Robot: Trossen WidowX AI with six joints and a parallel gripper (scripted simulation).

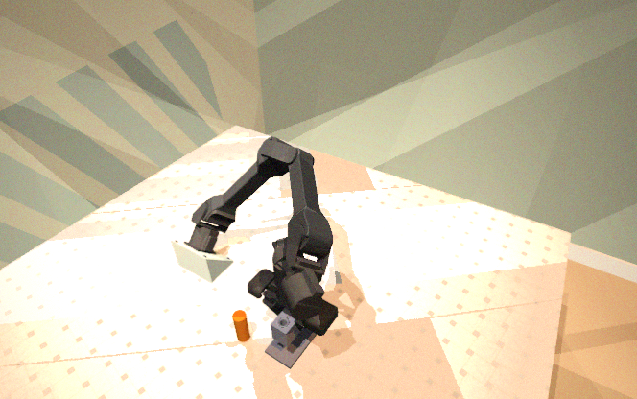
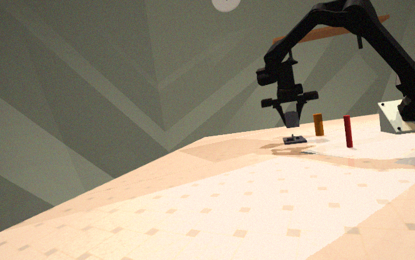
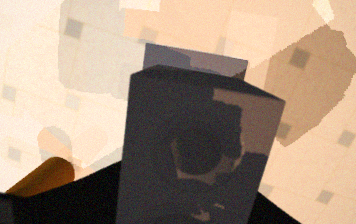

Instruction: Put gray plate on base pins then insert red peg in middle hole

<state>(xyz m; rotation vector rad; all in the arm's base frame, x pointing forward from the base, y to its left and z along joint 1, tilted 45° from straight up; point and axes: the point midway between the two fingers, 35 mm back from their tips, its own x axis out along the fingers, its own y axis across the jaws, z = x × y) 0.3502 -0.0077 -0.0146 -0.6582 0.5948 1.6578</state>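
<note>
The base lies 50 mm below my gripper tip. From my gripper tip the other things lie so: red peg: 140 mm behind, 180 mm to the left, 20 mm below; orange cylinder: 90 mm behind, 70 mm to the right, 20 mm below; gray plate: 30 mm above.
</note>
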